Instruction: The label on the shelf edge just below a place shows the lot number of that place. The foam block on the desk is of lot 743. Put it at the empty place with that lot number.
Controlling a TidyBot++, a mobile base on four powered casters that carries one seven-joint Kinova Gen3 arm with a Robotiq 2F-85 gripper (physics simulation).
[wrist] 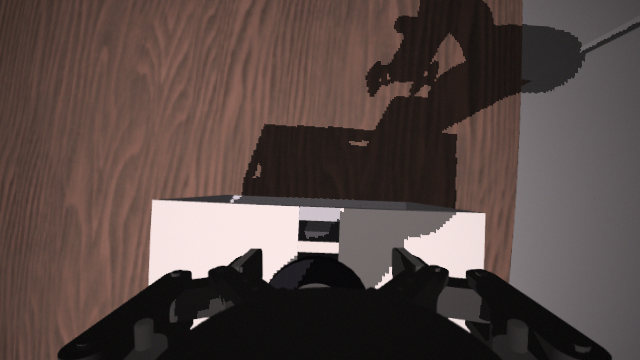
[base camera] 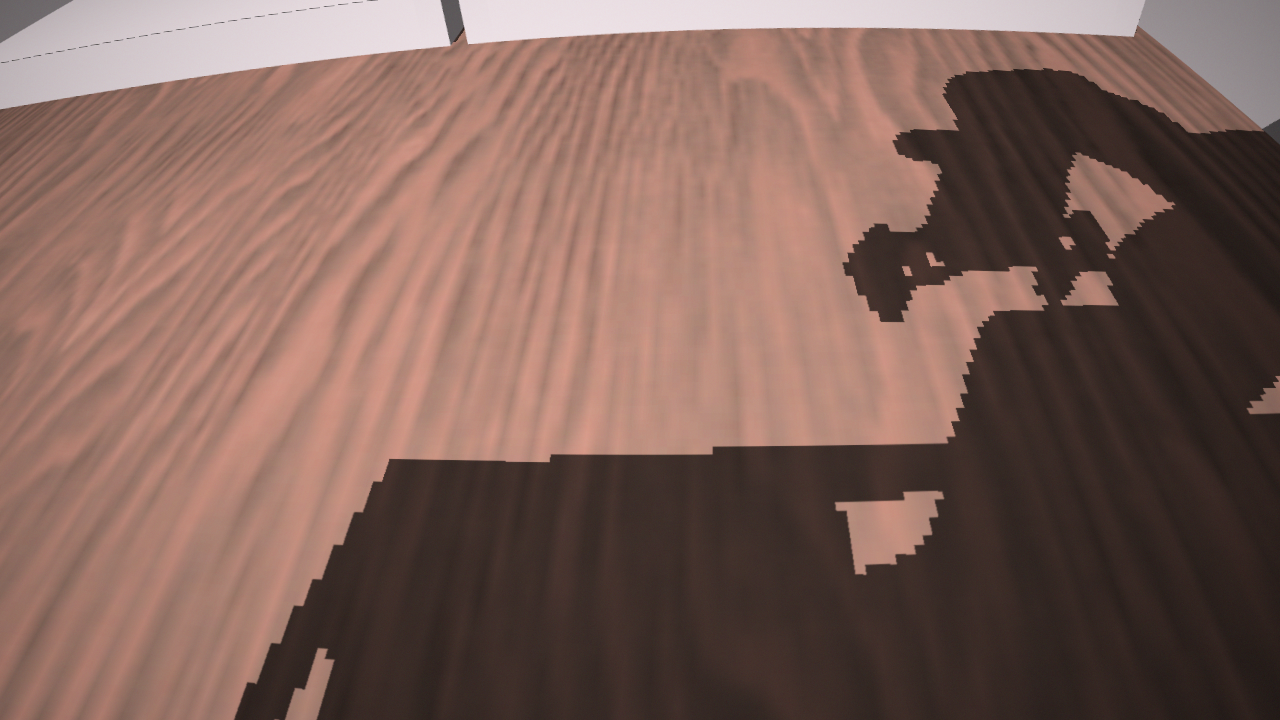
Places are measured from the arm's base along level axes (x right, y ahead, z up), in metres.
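Where they show: gripper, fingertip midpoint: (wrist: 327, 263).
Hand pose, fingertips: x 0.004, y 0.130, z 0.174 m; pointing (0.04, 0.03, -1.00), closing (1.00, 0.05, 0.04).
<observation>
After its pixels a point has its place.
My gripper (wrist: 327, 263) @[x 0.004, y 0.130, z 0.174 m] is open in the wrist view, its two black fingers wide apart above the white top of the robot's own base, with no object between them. The foam block, the desk, the shelf places and their lot labels cannot be made out in either view. The lower parts of two white furniture pieces show at the top of the base camera view, one at the left (base camera: 223, 53) @[x -0.632, y 1.097, z -0.367 m] and one at the middle and right (base camera: 796, 17) @[x 0.184, y 1.052, z -0.383 m]; which one is the desk or the shelf cannot be told.
The white robot base (wrist: 215, 230) @[x -0.152, y 0.111, z -0.014 m] fills the lower middle of the wrist view. The wooden floor (base camera: 537, 268) @[x -0.103, y 0.558, z -0.397 m] (wrist: 125, 125) @[x -0.631, y 0.354, z -0.397 m] bears the dark shadow of the robot. A narrow gap separates the two white pieces. A grey wall (wrist: 575, 175) @[x 0.641, y 0.236, z -0.217 m] stands along the floor's right edge.
</observation>
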